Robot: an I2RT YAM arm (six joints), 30 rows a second.
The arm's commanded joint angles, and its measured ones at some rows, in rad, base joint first. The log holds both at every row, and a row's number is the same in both.
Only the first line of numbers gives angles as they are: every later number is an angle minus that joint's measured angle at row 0.
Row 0, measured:
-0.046 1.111 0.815 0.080 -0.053 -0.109
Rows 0 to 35, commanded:
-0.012 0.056 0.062 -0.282 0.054 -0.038
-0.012 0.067 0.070 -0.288 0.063 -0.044
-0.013 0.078 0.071 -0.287 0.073 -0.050
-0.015 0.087 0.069 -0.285 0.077 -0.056
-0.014 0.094 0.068 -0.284 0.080 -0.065
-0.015 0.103 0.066 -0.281 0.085 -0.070
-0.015 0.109 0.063 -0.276 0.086 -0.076
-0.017 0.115 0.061 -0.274 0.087 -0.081
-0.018 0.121 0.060 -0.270 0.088 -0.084
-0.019 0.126 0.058 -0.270 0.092 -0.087
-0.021 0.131 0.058 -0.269 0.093 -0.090
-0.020 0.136 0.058 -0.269 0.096 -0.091
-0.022 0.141 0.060 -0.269 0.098 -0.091
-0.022 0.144 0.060 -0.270 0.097 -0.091
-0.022 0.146 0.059 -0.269 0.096 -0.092
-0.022 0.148 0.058 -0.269 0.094 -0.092
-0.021 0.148 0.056 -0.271 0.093 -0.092
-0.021 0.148 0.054 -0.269 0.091 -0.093
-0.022 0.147 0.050 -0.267 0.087 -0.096
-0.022 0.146 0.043 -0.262 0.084 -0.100
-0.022 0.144 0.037 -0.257 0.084 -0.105
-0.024 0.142 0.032 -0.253 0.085 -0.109
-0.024 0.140 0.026 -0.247 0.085 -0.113
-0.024 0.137 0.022 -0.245 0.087 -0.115
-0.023 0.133 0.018 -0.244 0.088 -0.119
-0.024 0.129 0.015 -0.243 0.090 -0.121
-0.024 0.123 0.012 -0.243 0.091 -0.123
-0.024 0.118 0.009 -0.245 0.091 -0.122
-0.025 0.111 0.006 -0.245 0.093 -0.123
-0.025 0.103 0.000 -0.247 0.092 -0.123
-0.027 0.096 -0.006 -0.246 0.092 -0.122
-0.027 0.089 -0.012 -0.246 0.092 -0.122
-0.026 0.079 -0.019 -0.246 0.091 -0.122
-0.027 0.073 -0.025 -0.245 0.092 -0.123
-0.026 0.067 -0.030 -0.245 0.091 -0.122
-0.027 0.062 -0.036 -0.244 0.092 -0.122
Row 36, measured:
-0.022 0.090 -0.021 -0.258 0.081 -0.116
